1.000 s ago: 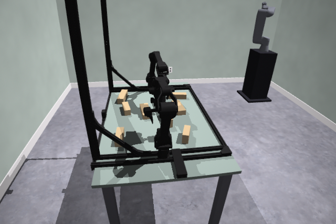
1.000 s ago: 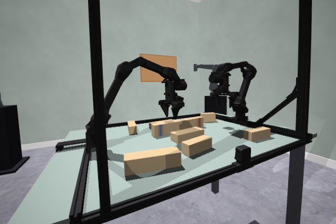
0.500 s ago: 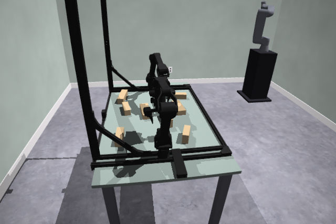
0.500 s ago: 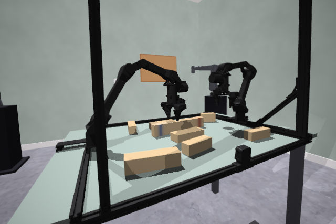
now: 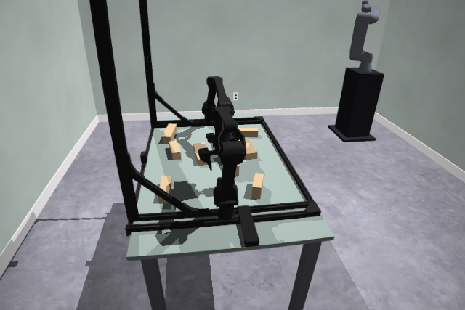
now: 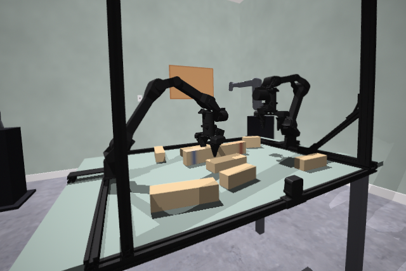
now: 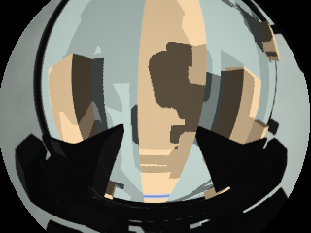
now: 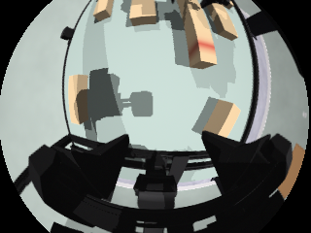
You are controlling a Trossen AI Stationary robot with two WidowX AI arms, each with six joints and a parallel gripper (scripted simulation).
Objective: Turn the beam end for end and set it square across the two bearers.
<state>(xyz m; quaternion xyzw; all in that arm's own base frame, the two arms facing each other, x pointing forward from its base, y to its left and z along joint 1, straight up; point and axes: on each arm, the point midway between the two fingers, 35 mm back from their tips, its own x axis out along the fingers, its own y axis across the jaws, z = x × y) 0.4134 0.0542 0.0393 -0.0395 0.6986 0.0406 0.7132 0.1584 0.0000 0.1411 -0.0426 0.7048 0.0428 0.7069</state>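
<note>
The beam lies 10 mm ahead of my left hand, 50 mm to the right of it and 30 mm below it.
</note>
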